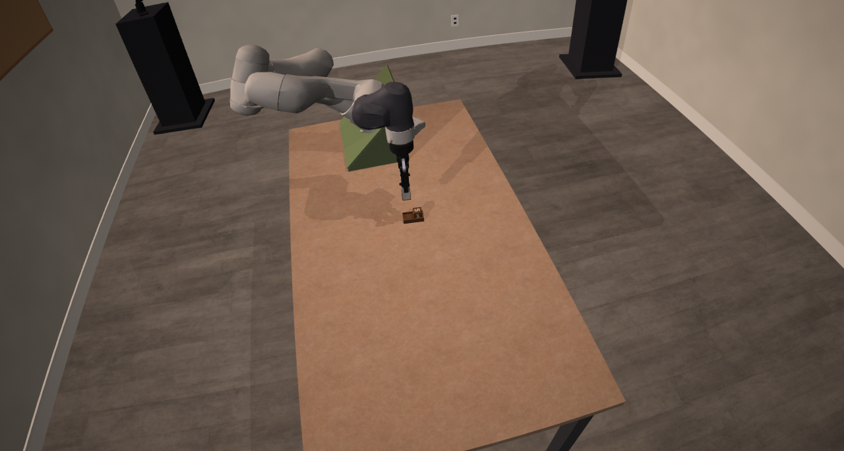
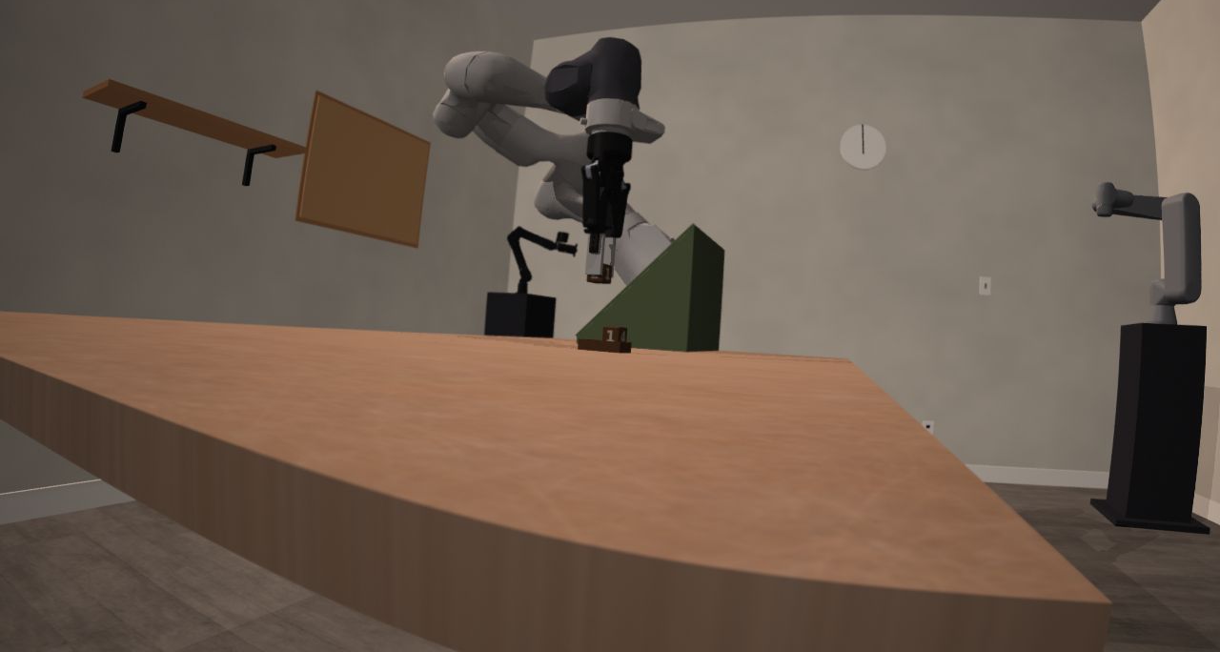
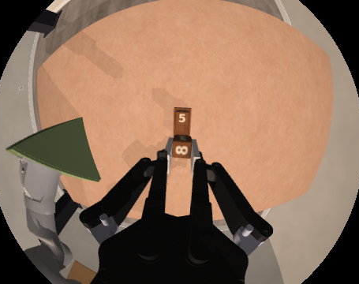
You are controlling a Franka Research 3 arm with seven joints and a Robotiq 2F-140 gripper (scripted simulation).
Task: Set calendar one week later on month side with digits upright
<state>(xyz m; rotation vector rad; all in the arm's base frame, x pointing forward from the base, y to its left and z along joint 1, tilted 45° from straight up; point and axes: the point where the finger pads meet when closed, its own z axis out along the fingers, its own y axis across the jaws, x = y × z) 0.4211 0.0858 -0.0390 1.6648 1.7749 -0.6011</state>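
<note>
My gripper is now 14 cm above the brown calendar tray and 2 cm to the right of it.
</note>
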